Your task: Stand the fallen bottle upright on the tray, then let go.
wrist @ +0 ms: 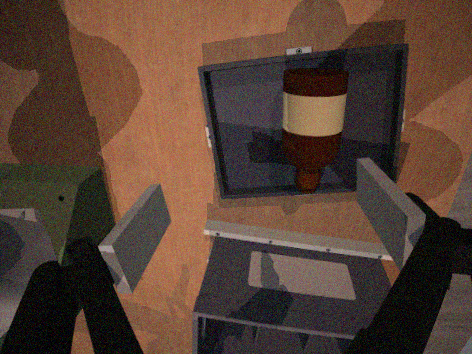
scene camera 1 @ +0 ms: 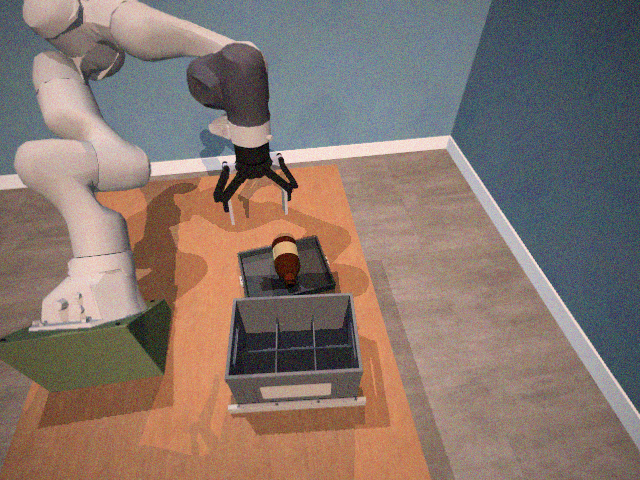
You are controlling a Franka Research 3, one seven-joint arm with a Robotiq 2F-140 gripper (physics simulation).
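A dark brown bottle (scene camera 1: 285,259) (wrist: 314,115) with a cream label lies on its side in the shallow dark tray (scene camera 1: 314,258) (wrist: 240,100). Its base is at the tray's far side, and its neck points toward the tray side nearest the divided crate. My gripper (scene camera 1: 259,218) (wrist: 257,192) is open and empty. In the scene view it hangs above the mat, behind and a little left of the bottle, apart from it. In the wrist view the bottle shows beyond the fingers, nearer the right one.
A grey crate (scene camera 1: 242,387) (wrist: 225,285) with several compartments stands directly in front of the tray, its walls higher than the tray's. The green arm base (scene camera 1: 93,359) (wrist: 30,185) is at the left. A blue wall (scene camera 1: 361,77) stands behind.
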